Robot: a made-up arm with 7 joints. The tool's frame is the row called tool. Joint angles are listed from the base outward.
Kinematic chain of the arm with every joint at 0, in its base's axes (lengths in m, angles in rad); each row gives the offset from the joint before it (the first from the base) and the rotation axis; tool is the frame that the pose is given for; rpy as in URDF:
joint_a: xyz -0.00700 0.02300 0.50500 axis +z
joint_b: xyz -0.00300 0.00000 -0.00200 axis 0 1 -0.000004
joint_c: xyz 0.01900 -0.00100 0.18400 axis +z
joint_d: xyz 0.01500 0.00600 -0.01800 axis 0 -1 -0.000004
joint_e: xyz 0.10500 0.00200 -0.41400 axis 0 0.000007 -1
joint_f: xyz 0.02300 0.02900 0.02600 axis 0 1 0.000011
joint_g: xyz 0.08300 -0.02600 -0.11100 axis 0 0.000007 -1
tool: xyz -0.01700 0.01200 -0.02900 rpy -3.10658 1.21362 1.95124
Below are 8 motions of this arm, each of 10 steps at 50 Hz.
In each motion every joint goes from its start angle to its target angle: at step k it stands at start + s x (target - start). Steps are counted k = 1, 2, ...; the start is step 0. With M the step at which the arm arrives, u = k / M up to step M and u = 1 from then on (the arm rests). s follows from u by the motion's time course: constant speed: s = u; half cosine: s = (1 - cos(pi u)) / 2; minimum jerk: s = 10 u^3 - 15 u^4 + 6 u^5.
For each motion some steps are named. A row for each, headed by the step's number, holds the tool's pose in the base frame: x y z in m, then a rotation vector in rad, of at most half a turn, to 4 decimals.
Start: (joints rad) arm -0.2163 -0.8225 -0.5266 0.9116 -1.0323 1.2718 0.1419
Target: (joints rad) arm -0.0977 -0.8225 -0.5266 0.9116 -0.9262 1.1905 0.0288
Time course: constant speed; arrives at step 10
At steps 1, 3, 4, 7, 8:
1: 0.2508 -0.3064 0.6992 1.1673 0.6795 -1.4747
3: 0.2611 -0.2990 0.7000 1.1535 0.7077 -1.4248
4: 0.2662 -0.2952 0.7005 1.1464 0.7213 -1.3998
7: 0.2810 -0.2834 0.7019 1.1241 0.7602 -1.3249
8: 0.2858 -0.2793 0.7025 1.1164 0.7726 -1.2999

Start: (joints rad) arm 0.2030 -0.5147 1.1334 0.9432 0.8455 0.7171 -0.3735
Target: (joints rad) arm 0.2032 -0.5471 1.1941 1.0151 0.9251 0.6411 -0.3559
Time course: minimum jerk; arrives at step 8
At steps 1, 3, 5, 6, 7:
1: 0.1043 0.5248 0.5442 0.3357 1.8300 0.5671
3: 0.0946 0.5309 0.5537 0.3527 1.8186 0.6028
5: 0.0770 0.5405 0.5699 0.3819 1.8006 0.6641
6: 0.0700 0.5438 0.5759 0.3929 1.7942 0.6873
7: 0.0664 0.5455 0.5789 0.3985 1.7911 0.6990

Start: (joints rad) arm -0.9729 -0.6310 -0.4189 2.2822 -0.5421 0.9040 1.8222
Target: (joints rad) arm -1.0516 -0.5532 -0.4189 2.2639 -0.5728 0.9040 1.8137
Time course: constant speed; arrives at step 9
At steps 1, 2, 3, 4, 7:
1: -0.1527 -0.0289 1.1945 1.5259 -2.0410 0.4849
2: -0.1496 -0.0337 1.1945 1.5185 -2.0487 0.4648
3: -0.1467 -0.0386 1.1945 1.5110 -2.0563 0.4446
4: -0.1438 -0.0436 1.1944 1.5035 -2.0638 0.4245
7: -0.1359 -0.0587 1.1938 1.4808 -2.0858 0.3640

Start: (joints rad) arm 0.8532 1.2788 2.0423 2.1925 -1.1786 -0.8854 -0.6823
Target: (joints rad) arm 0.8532 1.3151 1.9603 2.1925 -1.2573 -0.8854 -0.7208
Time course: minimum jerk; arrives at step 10
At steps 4, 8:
4: 0.1670 0.4773 0.8931 1.5967 -0.0261 1.9475
8: 0.1573 0.4912 0.8763 1.4833 -0.0602 1.9452

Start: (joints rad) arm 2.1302 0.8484 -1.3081 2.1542 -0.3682 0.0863 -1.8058
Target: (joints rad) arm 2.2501 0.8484 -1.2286 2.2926 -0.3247 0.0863 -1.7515
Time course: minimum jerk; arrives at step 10
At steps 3, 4, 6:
3: -0.0381 0.6679 0.8162 -1.4834 -0.7949 0.3783
4: -0.0621 0.6657 0.8203 -1.4514 -0.8197 0.4157
6: -0.1180 0.6567 0.8302 -1.3744 -0.8751 0.5055

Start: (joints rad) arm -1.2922 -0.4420 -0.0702 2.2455 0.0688 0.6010 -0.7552
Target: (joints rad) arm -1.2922 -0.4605 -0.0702 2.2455 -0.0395 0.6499 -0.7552
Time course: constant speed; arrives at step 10
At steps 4, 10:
4: 0.0022 -0.0783 1.1946 0.2969 -0.4277 -1.1226
10: 0.0003 -0.0745 1.1929 0.2806 -0.4038 -1.1856

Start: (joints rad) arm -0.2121 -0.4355 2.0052 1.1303 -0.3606 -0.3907 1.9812
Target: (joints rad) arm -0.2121 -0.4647 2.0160 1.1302 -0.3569 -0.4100 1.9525
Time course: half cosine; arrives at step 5
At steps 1, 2, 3, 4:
1: -0.2486 0.5571 0.5575 1.3750 2.3559 0.7322
2: -0.2505 0.5562 0.5550 1.3611 2.3535 0.7430
3: -0.2529 0.5551 0.5519 1.3439 2.3504 0.7561
4: -0.2548 0.5542 0.5494 1.3300 2.3479 0.7667

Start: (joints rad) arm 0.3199 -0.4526 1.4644 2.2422 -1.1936 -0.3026 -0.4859
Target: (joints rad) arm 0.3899 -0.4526 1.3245 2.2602 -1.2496 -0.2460 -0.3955
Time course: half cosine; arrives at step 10
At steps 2, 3, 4, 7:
2: -0.4188 0.2323 1.0068 -0.2081 -1.2367 1.6539
3: -0.4163 0.2323 1.0093 -0.2048 -1.2312 1.6438
4: -0.4130 0.2322 1.0124 -0.2005 -1.2243 1.6310
7: -0.4022 0.2315 1.0228 -0.1842 -1.2018 1.5900

